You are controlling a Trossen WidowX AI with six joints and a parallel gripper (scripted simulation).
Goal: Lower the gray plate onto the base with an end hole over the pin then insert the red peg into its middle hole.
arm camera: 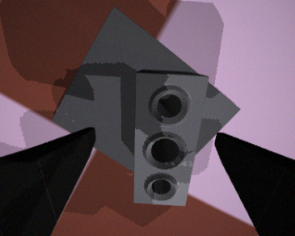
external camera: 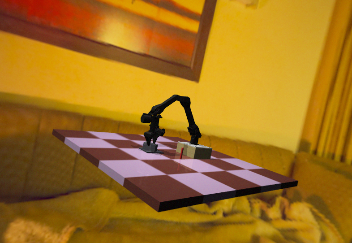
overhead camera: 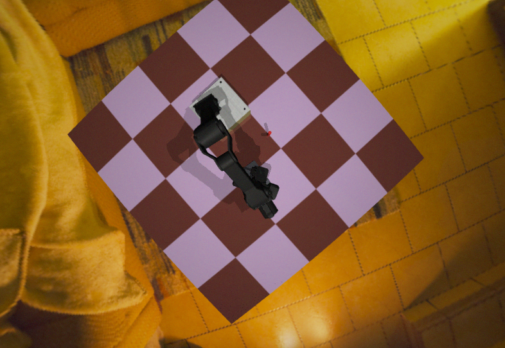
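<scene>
Now: the gray plate 10 mm ahead of my gripper tip. Also, from my gripper tip: red peg: 90 mm behind, 210 mm to the left; dark base: 10 mm behind, 10 mm to the left, 40 mm below.
</scene>
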